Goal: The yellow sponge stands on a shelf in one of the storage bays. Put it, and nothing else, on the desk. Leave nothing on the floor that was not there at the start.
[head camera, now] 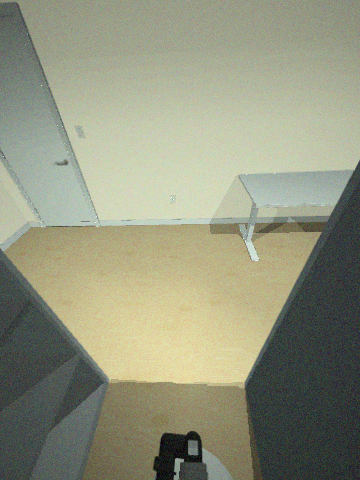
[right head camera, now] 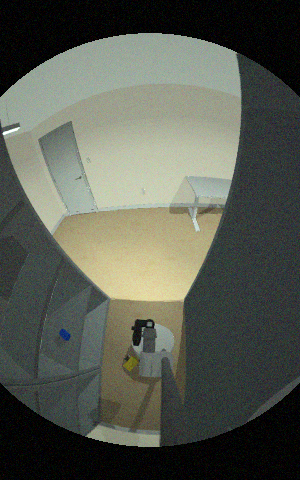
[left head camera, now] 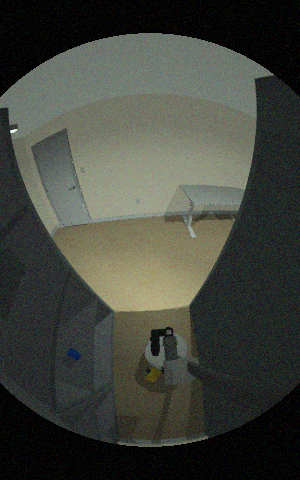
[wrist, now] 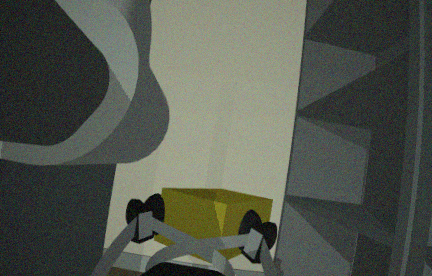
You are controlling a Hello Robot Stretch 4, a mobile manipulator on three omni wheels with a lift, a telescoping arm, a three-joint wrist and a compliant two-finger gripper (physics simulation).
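Frame: origin at the robot's base, x back, y down, z right, level; centimetres.
Seen in the pictures: gripper, between the fingertips: (right head camera: pixel 133 362) (left head camera: pixel 155 373) (wrist: pixel 202 218).
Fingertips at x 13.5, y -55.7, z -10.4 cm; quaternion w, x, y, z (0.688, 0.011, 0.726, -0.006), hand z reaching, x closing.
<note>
Offsets run from my fingertips to a thing's top centre. Level surfaces: height alone.
The yellow sponge {dx +0.5, dy -2.4, dz -1.6 cm} (left head camera: pixel 153 375) (right head camera: pixel 131 363) (wrist: pixel 190 212) is between the two fingertips of my gripper (wrist: pixel 202 218), which is shut on it. In both side head views the sponge is held above the aisle floor, close beside the robot's base. Neither sponge nor fingertips show in the head camera view, where part of the wrist (head camera: pixel 180 452) is at the bottom. The desk {dy -13.5 cm} (head camera: pixel 300 189) (left head camera: pixel 215 195) (right head camera: pixel 210 186) stands at the far wall, right of centre, well away from the gripper. Its right part is hidden behind the tall dark panel.
A shelf unit (head camera: pixel 75 435) (left head camera: pixel 104 345) (right head camera: pixel 94 337) stands close on the left, with a blue block {dx -8.6, dy +0.6, dz -61.3 cm} (left head camera: pixel 74 354) (right head camera: pixel 64 334) on a shelf. A tall dark panel (head camera: pixel 310 350) (left head camera: pixel 250 250) (right head camera: pixel 250 250) stands close on the right. The aisle opens ahead onto wooden floor. A door (head camera: pixel 45 150) is far left.
</note>
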